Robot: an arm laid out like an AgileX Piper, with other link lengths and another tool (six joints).
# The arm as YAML. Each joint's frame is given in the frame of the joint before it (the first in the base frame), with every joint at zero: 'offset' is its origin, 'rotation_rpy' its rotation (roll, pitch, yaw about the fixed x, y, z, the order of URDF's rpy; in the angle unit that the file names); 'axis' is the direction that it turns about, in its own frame. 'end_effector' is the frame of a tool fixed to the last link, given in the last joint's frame.
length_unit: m
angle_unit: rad
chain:
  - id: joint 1
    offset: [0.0, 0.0, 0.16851]
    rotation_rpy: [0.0, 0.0, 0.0]
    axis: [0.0, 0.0, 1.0]
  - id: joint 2
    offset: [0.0, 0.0, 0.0]
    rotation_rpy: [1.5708, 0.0, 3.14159]
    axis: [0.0, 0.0, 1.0]
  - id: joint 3
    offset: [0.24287, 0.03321, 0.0]
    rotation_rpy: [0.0, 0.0, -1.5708]
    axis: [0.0, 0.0, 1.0]
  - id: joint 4
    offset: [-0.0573, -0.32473, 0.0]
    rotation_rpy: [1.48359, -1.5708, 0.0]
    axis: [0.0, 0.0, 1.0]
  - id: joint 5
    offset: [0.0, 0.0, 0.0]
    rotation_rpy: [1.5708, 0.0, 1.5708]
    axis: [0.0, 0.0, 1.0]
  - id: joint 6
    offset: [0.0, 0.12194, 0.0]
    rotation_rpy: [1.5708, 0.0, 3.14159]
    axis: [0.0, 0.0, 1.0]
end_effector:
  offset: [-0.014, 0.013, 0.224]
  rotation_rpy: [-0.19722, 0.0, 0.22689]
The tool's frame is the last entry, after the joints.
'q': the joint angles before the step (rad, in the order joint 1, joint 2, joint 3, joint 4, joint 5, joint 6). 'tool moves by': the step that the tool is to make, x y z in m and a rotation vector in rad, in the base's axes. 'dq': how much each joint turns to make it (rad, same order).
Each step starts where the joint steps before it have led.
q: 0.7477 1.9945 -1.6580 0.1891 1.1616 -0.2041
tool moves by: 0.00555 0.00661 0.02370 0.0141 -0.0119 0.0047
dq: 0.0000 0.0000 -0.0680 -0.0006 0.0497 0.0047
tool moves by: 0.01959 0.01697 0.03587 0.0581 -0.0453 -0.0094
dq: -0.0085 0.0000 -0.0872 0.0114 0.0144 0.0022
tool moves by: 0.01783 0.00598 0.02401 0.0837 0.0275 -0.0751
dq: -0.0547 0.0000 -0.0397 0.0771 0.0023 0.0163
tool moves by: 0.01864 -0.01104 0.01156 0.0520 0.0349 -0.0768
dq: -0.0671 -0.0071 -0.0027 0.0600 0.0038 0.0086
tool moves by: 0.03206 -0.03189 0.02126 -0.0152 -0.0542 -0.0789
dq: -0.0483 -0.0481 0.0001 -0.0541 0.0014 0.0355
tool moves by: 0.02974 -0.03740 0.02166 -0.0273 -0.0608 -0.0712
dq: -0.0479 -0.0475 -0.0026 -0.0639 0.0064 0.0255
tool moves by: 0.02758 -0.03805 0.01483 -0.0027 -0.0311 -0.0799
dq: -0.0692 -0.0288 0.0001 -0.0210 0.0005 0.0104
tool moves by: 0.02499 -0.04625 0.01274 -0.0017 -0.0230 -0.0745
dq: -0.0894 -0.0260 0.0017 -0.0042 0.0069 -0.0156
